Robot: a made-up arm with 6 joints.
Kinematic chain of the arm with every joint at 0, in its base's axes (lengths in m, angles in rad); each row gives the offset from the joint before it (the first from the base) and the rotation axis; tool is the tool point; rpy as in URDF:
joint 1: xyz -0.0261 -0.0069 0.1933 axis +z
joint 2: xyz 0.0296 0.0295 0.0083 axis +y
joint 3: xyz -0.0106 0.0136 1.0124 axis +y
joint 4: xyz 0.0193 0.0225 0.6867 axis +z
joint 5: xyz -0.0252 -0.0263 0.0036 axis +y
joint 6: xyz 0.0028 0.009 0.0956 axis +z
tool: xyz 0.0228 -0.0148 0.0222 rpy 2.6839 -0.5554 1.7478
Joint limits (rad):
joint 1: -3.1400..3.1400
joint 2: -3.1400..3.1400
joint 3: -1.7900..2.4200
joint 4: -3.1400..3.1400
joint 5: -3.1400..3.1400
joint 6: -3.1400..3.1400
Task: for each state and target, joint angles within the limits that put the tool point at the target. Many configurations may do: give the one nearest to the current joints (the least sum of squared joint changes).
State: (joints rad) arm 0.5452 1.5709 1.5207 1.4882 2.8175 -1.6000
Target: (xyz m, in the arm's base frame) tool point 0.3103 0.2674 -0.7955
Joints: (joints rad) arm 0.4846 2.2074 1.6400 1.4723 2.8153 -1.5947
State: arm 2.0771 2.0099 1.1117 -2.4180 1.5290 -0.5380
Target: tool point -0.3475 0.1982 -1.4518
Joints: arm 2.4402 2.7304 0.6060 -2.5304 1.1360 -0.6319
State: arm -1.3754 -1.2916 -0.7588 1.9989 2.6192 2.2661
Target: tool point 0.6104 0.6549 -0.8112
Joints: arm -2.2251 -1.9855 -1.1096 1.9970 2.5158 2.2892
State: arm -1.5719 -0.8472 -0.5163 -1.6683 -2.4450 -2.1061
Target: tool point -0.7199 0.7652 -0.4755
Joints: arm -0.7079 -1.6587 -1.3714 -1.5320 -2.5696 -2.0827
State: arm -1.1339 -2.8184 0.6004 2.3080 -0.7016 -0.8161
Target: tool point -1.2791 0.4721 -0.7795
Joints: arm -0.3510 -2.5033 0.5825 2.2556 -0.7104 -0.8153
